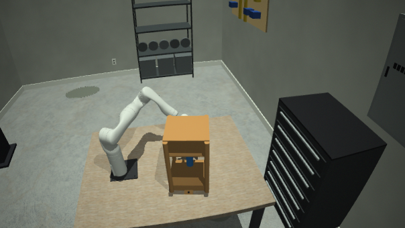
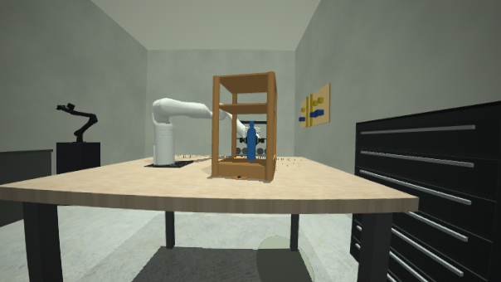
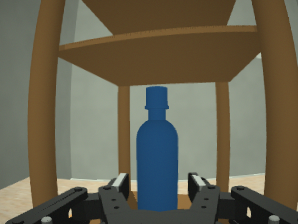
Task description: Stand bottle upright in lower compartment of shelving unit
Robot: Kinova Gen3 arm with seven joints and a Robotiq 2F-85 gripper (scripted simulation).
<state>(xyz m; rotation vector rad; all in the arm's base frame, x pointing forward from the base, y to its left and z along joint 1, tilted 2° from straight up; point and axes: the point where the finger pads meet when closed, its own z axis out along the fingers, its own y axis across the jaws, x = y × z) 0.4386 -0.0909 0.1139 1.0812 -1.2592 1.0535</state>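
The blue bottle lies 30 mm to the right of my hand, 30 mm above it and 10 mm behind it. From my hand the other things lie so: wooden shelving unit 90 mm to the right, 50 mm above, 30 mm behind.
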